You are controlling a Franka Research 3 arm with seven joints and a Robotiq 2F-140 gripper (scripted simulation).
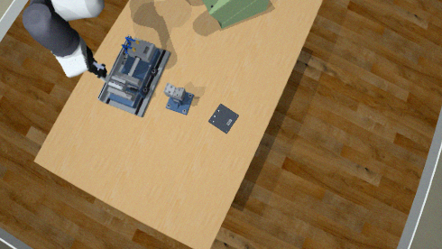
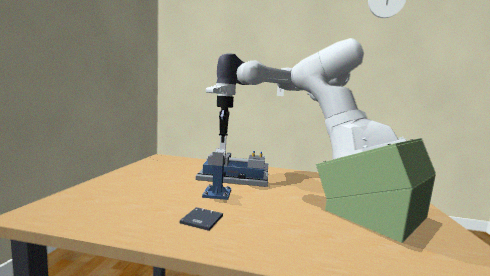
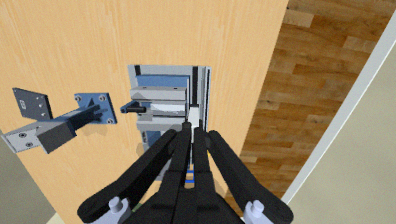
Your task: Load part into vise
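My hand is 50 mm to the right of the grey part and 40 mm above it. The rest, counted from my hand: vise (100 mm below, 70 mm to the left, 70 mm behind); dark work stop rod (110 mm to the left, 50 mm below); grey air cylinder (160 mm behind, 70 mm to the left, 60 mm below).
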